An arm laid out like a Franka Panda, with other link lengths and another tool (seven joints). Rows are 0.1 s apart.
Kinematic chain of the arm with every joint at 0, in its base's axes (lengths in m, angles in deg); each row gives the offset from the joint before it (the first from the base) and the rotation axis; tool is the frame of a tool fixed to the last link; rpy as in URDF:
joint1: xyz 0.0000 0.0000 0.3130 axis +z
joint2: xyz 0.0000 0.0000 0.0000 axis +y
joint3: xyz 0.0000 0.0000 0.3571 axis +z
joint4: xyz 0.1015 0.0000 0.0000 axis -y
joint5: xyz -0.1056 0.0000 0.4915 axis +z
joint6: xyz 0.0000 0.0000 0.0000 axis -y
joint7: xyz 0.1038 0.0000 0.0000 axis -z
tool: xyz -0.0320 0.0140 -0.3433 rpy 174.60 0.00 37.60
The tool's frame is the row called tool.
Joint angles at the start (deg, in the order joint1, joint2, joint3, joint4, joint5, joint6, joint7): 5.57, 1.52, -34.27, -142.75, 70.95, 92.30, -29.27
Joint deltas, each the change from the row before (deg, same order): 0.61, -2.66, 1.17, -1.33, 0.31, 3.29, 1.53; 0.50, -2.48, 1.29, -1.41, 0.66, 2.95, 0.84; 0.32, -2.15, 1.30, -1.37, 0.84, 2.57, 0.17; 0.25, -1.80, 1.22, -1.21, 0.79, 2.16, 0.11; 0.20, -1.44, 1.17, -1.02, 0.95, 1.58, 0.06; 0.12, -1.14, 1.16, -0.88, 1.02, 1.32, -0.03; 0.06, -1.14, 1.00, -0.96, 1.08, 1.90, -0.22; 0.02, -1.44, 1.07, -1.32, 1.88, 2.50, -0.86; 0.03, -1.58, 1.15, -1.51, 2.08, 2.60, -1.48
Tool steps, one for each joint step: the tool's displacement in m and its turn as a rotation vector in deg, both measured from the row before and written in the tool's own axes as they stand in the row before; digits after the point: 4 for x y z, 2 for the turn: 0.0030, -0.0079, 0.0105, -1.38, 0.47, 0.00; 0.0016, -0.0090, 0.0108, -0.97, 0.65, -0.41; 0.0003, -0.0080, 0.0098, -0.73, 0.75, -0.72; -0.0008, -0.0070, 0.0088, -0.59, 0.58, -0.59; -0.0011, -0.0077, 0.0083, -0.20, 0.47, -0.43; -0.0013, -0.0067, 0.0079, -0.12, 0.42, -0.33; 0.0002, -0.0022, 0.0058, -0.66, 0.88, -0.29; 0.0022, -0.0014, 0.0053, -0.80, 1.78, -0.49; 0.0004, -0.0013, 0.0053, -0.84, 1.87, -0.94
